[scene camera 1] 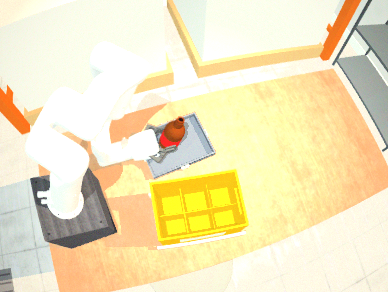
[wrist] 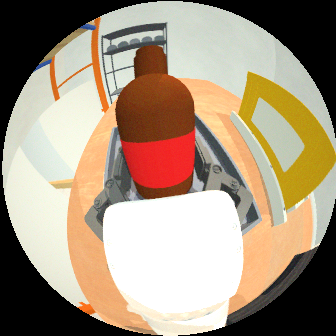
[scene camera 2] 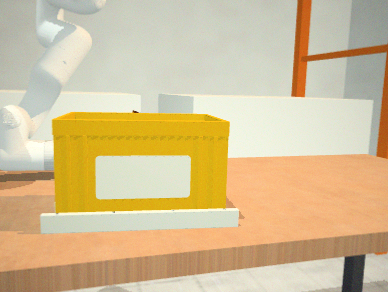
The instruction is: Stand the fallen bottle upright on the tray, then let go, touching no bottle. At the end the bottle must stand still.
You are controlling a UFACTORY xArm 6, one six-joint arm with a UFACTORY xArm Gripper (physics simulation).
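Where they show: gripper, fingertip midpoint: (wrist: 159, 149); arm's base, link origin: (scene camera 1: 65, 200).
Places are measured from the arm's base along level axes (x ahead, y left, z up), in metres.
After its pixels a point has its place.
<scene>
The brown bottle with a red label (scene camera 1: 173, 132) {x 0.399, y 0.196, z -0.057 m} (wrist: 157, 130) {x 0.369, y 0.212, z -0.084 m} stands about upright over the grey tray (scene camera 1: 202, 151) {x 0.500, y 0.158, z -0.179 m} (wrist: 251, 218) {x 0.306, y 0.093, z -0.174 m}; whether its base touches the tray floor is hidden. In the scene camera 2 view a tiny dark bit of the bottle's top (scene camera 2: 135, 111) {x 0.424, y 0.209, z -0.018 m} shows above the yellow crate's rim. My gripper (scene camera 1: 169, 142) {x 0.399, y 0.215, z -0.134 m} (wrist: 159, 149) {x 0.399, y 0.215, z -0.134 m} is shut on the bottle, with one finger on each side of it, low around the label. In the scene camera 2 view the fingers and the tray are hidden behind the crate.
A yellow crate with six compartments (scene camera 1: 196, 206) {x 0.429, y -0.049, z -0.177 m} (scene camera 2: 140, 145) {x 0.413, y -0.174, z -0.049 m} (wrist: 295, 175) {x 0.331, y 0.014, z -0.112 m} stands beside the tray on the wooden table (scene camera 1: 280, 130) {x 0.846, y 0.185, z -0.185 m} (scene camera 2: 310, 200) {x 0.776, y -0.064, z -0.185 m}. A white strip (scene camera 2: 140, 221) {x 0.412, y -0.186, z -0.169 m} (wrist: 260, 170) {x 0.388, y 0.023, z -0.182 m} runs along the crate's foot. Orange posts and grey shelving stand beyond the table.
</scene>
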